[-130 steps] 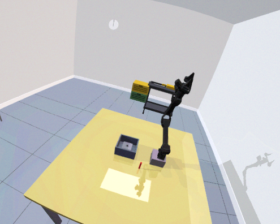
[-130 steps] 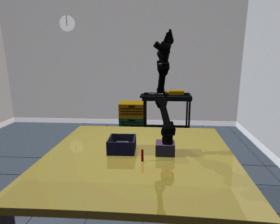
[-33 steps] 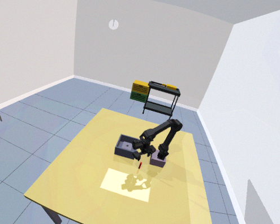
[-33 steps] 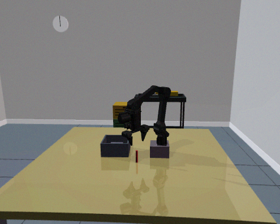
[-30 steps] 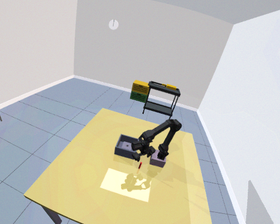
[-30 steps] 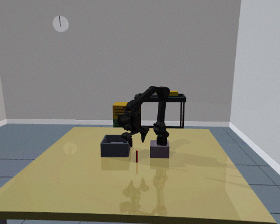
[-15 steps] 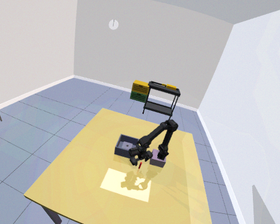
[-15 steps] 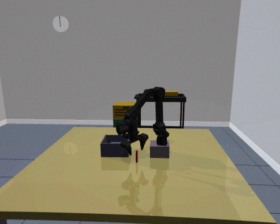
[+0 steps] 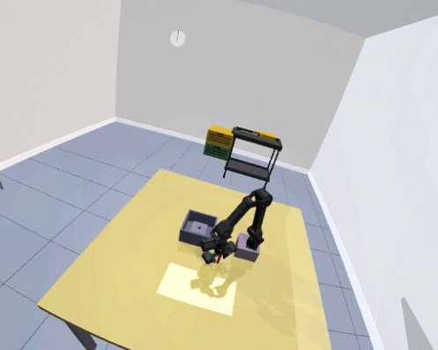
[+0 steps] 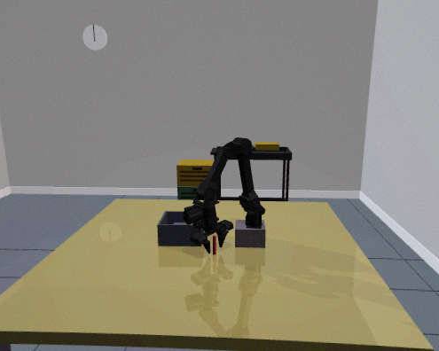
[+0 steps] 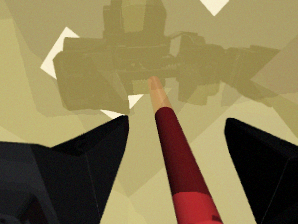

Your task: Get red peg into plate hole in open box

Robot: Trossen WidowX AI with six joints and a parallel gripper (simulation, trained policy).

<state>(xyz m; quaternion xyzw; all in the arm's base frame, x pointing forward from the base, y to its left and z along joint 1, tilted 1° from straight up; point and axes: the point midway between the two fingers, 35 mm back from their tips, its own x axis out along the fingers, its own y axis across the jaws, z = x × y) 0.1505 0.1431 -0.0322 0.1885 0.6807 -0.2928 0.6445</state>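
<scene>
My gripper tip is now 2 cm below the red peg. Round my gripper tip: dark box 18 cm ahead, 14 cm to the right, 1 cm above.
</scene>
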